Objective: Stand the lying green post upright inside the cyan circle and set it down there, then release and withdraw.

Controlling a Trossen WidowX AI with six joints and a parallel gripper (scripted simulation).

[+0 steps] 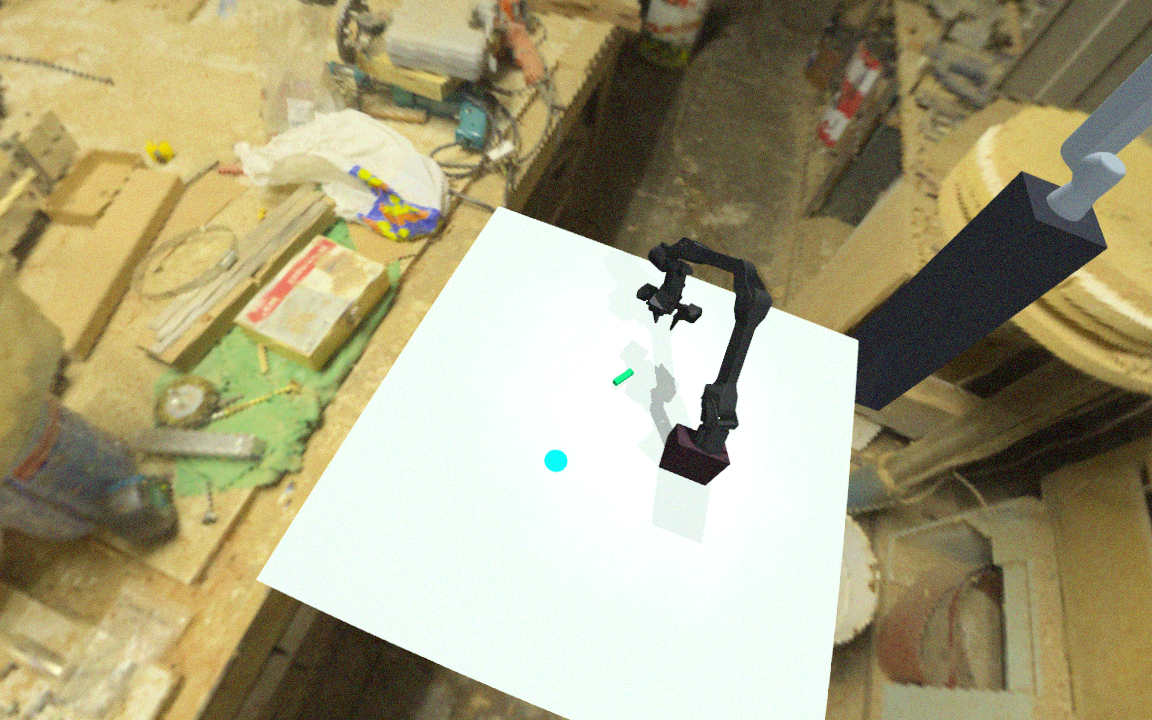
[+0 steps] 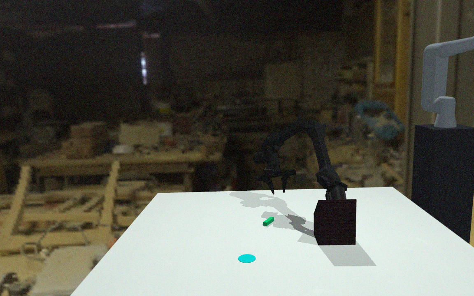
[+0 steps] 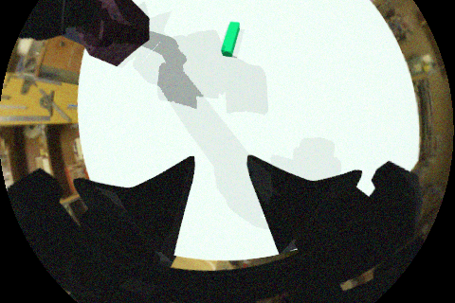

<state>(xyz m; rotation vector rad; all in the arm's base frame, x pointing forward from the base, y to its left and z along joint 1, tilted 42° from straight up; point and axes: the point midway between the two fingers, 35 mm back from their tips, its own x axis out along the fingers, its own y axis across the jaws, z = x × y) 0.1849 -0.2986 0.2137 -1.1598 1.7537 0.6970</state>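
The green post is 6 cm ahead of my gripper tip, 17 cm to the left of it and 7 cm below it. Also, from my gripper tip: cyan circle 16 cm ahead, 47 cm to the left, 7 cm below.
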